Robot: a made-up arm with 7 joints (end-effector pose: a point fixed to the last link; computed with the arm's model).
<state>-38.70 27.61 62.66 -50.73 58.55 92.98 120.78</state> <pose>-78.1 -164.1 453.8 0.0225 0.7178 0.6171 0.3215</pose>
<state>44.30 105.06 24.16 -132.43 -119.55 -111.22 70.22</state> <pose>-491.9 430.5 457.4 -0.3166 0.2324 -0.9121 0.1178</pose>
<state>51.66 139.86 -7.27 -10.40 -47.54 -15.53 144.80</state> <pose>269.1 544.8 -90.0 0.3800 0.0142 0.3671 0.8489</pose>
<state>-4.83 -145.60 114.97 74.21 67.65 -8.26 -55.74</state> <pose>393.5 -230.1 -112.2 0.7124 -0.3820 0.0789 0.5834</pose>
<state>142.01 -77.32 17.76 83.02 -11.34 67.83 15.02</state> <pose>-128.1 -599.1 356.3 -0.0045 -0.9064 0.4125 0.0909</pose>
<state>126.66 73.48 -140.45 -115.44 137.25 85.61 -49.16</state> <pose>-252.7 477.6 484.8 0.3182 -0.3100 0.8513 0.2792</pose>
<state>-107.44 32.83 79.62 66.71 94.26 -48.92 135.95</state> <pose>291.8 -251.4 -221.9 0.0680 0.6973 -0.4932 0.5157</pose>
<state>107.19 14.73 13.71 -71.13 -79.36 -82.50 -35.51</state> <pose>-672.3 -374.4 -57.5 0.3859 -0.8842 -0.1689 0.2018</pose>
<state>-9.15 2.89 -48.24 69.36 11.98 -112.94 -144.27</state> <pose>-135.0 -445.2 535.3 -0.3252 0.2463 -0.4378 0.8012</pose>
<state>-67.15 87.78 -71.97 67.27 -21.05 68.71 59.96</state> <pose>344.2 471.4 475.2 -0.9515 -0.0175 0.1363 0.2752</pose>
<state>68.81 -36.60 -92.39 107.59 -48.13 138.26 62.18</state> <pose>-185.0 -589.1 154.7 0.2623 -0.2744 -0.1540 0.9122</pose>
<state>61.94 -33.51 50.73 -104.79 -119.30 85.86 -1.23</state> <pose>61.1 -651.1 343.0 -0.8276 0.3038 -0.1511 0.4471</pose>
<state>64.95 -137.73 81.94 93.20 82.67 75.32 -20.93</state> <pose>715.1 -37.1 240.9 0.8159 -0.1725 0.4863 0.2607</pose>
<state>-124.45 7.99 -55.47 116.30 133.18 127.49 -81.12</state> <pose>767.2 193.3 295.6 -0.3483 -0.3422 -0.0013 0.8727</pose>
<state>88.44 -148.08 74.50 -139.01 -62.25 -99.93 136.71</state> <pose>322.8 -163.3 485.8 0.0297 -0.8998 0.2050 0.3840</pose>
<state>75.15 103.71 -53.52 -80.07 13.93 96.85 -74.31</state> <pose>-47.7 354.8 331.1 0.5106 -0.1815 0.8208 0.1807</pose>
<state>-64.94 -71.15 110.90 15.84 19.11 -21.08 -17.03</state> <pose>242.3 -273.5 200.9 0.4482 -0.1006 0.4446 0.7690</pose>
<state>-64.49 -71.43 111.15 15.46 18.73 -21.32 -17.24</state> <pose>240.8 -275.3 205.7 0.4503 -0.1085 0.4450 0.7664</pose>
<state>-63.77 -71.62 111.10 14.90 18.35 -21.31 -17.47</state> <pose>238.9 -276.5 210.7 0.4544 -0.1142 0.4467 0.7622</pose>
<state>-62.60 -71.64 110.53 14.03 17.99 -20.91 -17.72</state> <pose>236.2 -276.7 215.8 0.4619 -0.1158 0.4503 0.7553</pose>
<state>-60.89 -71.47 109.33 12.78 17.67 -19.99 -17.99</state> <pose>232.5 -275.7 220.9 0.4734 -0.1124 0.4562 0.7450</pose>
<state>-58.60 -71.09 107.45 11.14 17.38 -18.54 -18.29</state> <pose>227.8 -273.4 226.1 0.4889 -0.1033 0.4642 0.7313</pose>
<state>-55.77 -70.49 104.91 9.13 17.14 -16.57 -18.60</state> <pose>221.9 -269.9 231.4 0.5076 -0.0885 0.4736 0.7143</pose>
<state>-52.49 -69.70 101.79 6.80 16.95 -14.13 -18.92</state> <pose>214.8 -265.5 236.7 0.5289 -0.0683 0.4832 0.6944</pose>
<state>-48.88 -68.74 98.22 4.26 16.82 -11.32 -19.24</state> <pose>206.6 -260.5 242.0 0.5512 -0.0436 0.4918 0.6726</pose>
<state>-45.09 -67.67 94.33 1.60 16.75 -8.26 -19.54</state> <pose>197.2 -255.4 247.1 0.5737 -0.0158 0.4982 0.6499</pose>
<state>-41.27 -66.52 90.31 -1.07 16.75 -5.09 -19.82</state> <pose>187.1 -250.4 252.0 0.5953 0.0135 0.5020 0.6273</pose>
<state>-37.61 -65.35 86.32 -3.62 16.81 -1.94 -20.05</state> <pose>176.7 -245.8 256.5 0.6152 0.0425 0.5025 0.6059</pose>
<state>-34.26 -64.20 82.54 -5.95 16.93 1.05 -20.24</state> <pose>166.4 -241.6 260.4 0.6330 0.0698 0.5003 0.5866</pose>
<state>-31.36 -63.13 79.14 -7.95 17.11 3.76 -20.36</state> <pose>157.1 -238.0 263.6 0.6481 0.0941 0.4959 0.5702</pose>
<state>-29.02 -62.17 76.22 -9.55 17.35 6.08 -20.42</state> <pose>149.0 -234.8 265.6 0.6601 0.1150 0.4902 0.5574</pose>
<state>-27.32 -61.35 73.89 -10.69 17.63 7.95 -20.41</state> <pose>142.8 -232.3 266.4 0.6689 0.1321 0.4840 0.5485</pose>
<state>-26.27 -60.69 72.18 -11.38 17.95 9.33 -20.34</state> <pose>138.6 -230.2 266.0 0.6746 0.1456 0.4781 0.5433</pose>
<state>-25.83 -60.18 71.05 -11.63 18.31 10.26 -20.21</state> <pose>136.4 -228.5 264.1 0.6772 0.1561 0.4729 0.5418</pose>
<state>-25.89 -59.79 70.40 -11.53 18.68 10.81 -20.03</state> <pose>135.9 -227.2 261.2 0.6773 0.1641 0.4683 0.5432</pose>
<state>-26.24 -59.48 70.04 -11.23 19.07 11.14 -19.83</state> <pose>136.2 -226.1 257.6 0.6760 0.1710 0.4643 0.5461</pose>
